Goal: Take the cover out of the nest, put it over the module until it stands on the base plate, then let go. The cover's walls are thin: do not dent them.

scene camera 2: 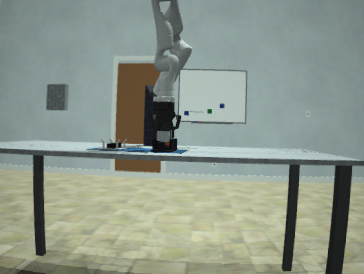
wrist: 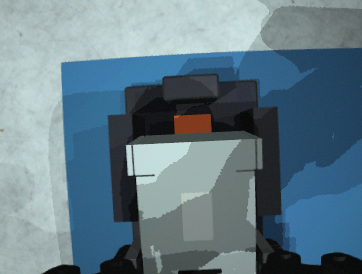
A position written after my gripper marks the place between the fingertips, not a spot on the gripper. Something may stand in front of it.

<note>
In view: my gripper (wrist: 197,251) and a grey cover (wrist: 200,204).
</note>
